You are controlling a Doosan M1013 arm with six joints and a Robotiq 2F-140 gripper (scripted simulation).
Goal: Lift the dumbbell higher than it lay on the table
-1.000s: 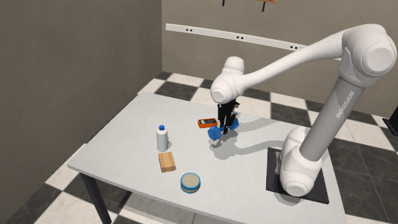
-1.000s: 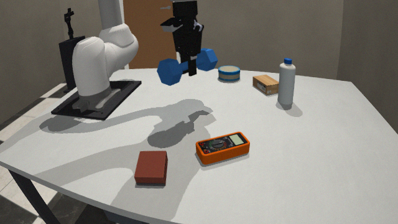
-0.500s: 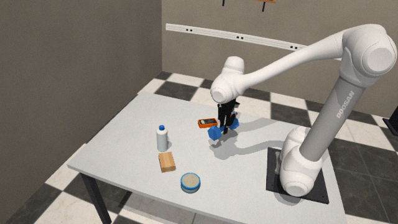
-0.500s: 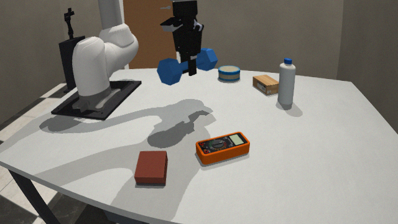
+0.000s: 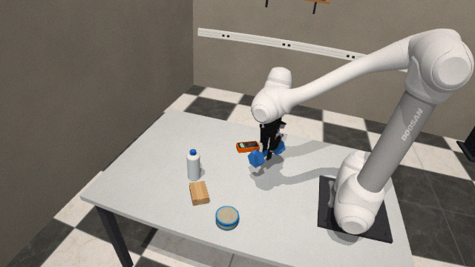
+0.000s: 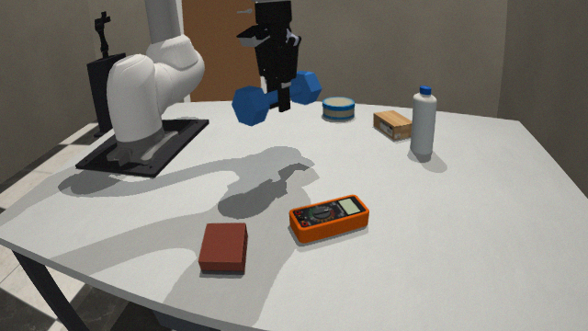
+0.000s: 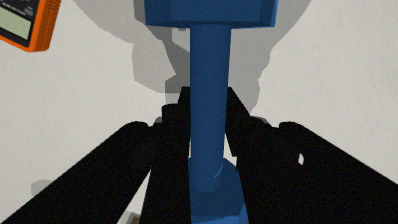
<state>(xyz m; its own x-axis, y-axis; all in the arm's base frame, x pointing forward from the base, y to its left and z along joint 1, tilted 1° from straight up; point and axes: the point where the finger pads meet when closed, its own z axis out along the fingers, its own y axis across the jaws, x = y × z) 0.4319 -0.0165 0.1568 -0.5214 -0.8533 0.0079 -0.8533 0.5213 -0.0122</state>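
My hand is right at the blue dumbbell. From my hand the other things lie so: white bottle: 330 mm ahead, 130 mm to the left, 90 mm below; then round tin: 90 mm ahead, 330 mm to the left, 140 mm below.
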